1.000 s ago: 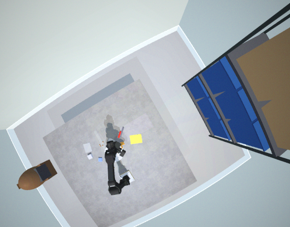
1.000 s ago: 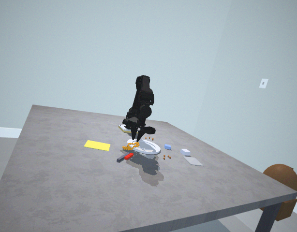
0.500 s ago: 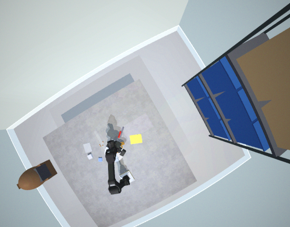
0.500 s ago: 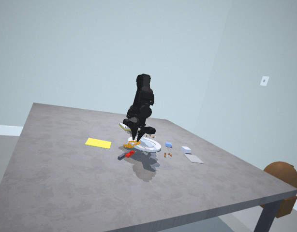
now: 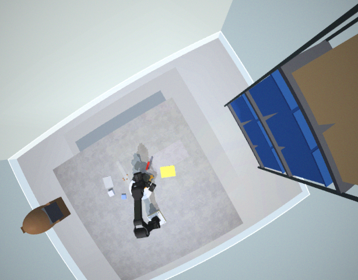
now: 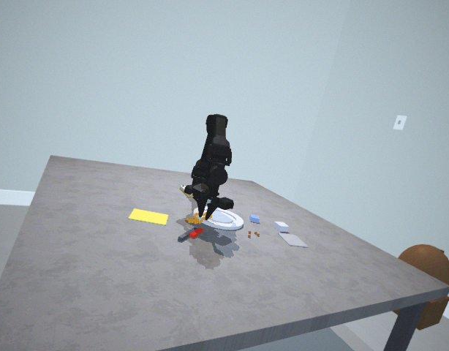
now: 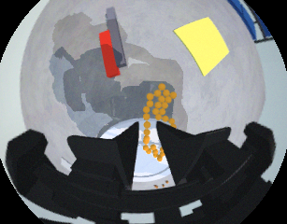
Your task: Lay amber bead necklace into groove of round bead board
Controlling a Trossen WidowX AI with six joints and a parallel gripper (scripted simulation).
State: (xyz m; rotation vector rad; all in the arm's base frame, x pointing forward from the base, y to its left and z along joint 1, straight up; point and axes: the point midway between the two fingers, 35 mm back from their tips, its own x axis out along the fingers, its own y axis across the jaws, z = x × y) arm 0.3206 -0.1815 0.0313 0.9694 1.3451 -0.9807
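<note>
My gripper tip is 90 mm to the right of the round white bead board, 20 mm past it and 10 mm above it. Round my gripper tip: yellow sheet (180 mm to the right, 70 mm behind, 10 mm below); then blue block (260 mm to the left, 10 mm below, 10 mm ahead); then grey tool (100 mm to the right, 80 mm ahead, 10 mm below).
</note>
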